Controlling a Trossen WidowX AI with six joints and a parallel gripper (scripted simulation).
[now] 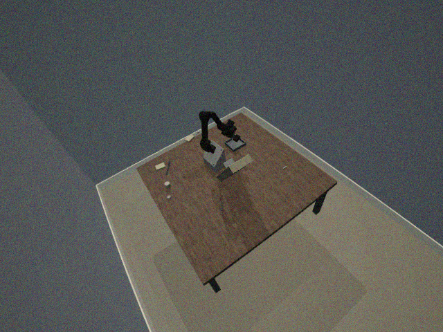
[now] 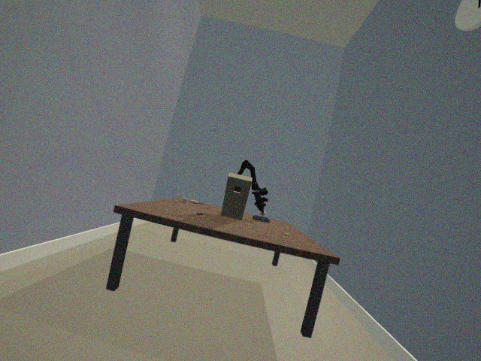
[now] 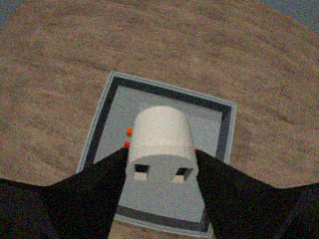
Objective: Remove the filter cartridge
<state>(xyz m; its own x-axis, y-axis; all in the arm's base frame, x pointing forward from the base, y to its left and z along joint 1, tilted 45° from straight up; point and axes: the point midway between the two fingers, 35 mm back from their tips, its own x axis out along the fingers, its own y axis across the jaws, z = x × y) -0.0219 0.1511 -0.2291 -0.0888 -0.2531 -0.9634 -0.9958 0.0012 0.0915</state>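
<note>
Right now the round filter cartridge is right at my gripper tip. The rest, counted from my gripper tip: dark tray 7 cm below.
</note>
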